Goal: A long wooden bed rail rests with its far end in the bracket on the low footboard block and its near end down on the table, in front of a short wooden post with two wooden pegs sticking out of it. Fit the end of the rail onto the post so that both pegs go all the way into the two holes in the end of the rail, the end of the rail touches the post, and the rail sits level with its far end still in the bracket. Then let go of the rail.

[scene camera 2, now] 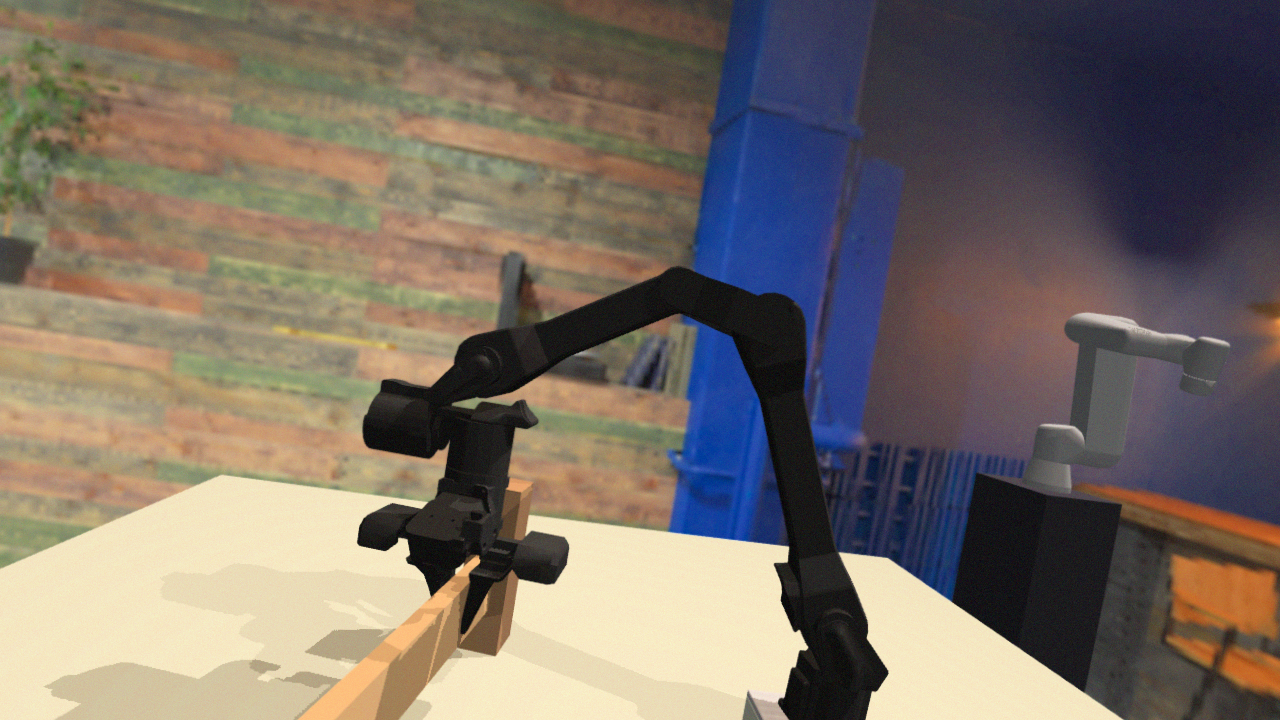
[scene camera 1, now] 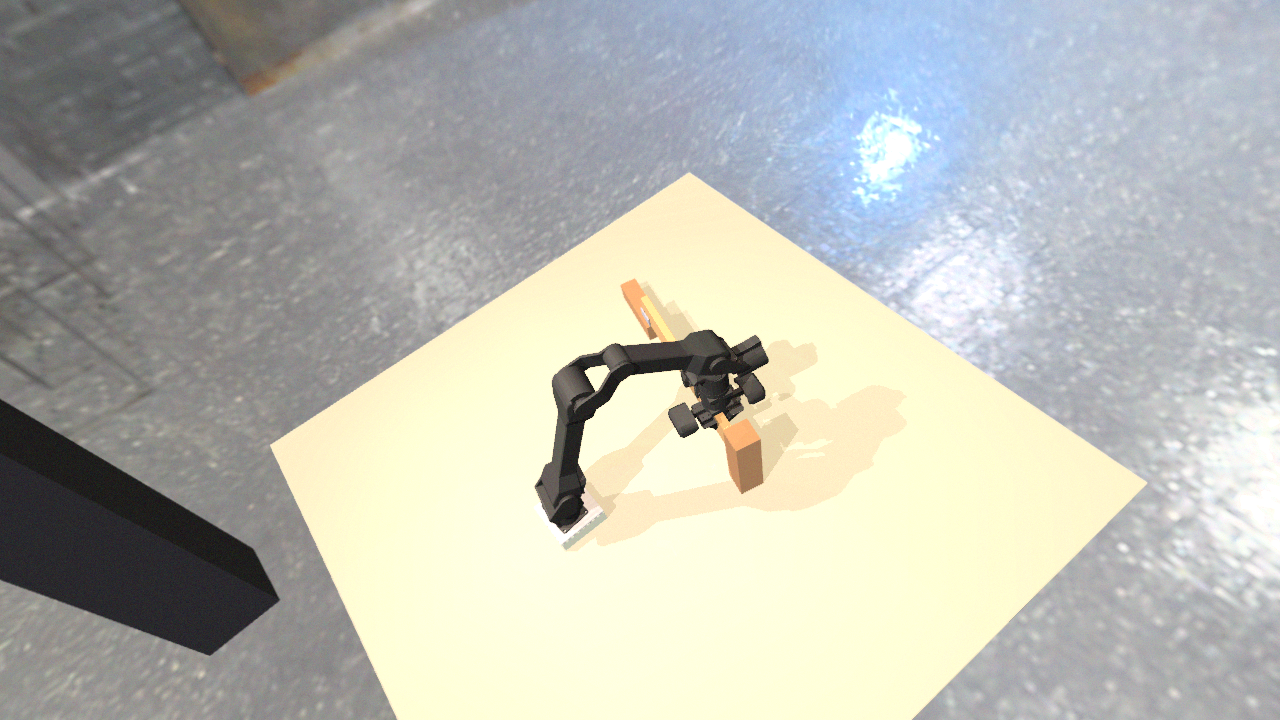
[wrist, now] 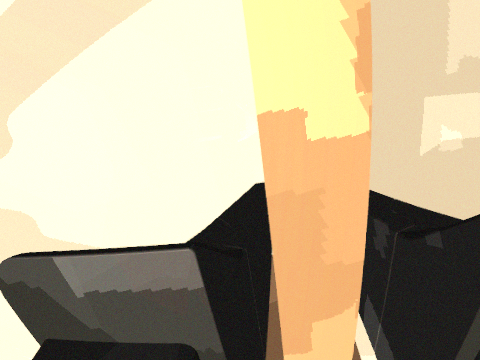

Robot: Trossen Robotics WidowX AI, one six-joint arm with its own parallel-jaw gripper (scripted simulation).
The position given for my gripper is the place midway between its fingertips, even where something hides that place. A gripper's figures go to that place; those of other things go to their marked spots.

Labels:
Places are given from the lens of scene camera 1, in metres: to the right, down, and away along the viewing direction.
my gripper point(scene camera 1: 719, 425): 0.16, 0.13, 1.42
wooden rail point(scene camera 1: 664, 334): 0.05, -0.06, 1.52

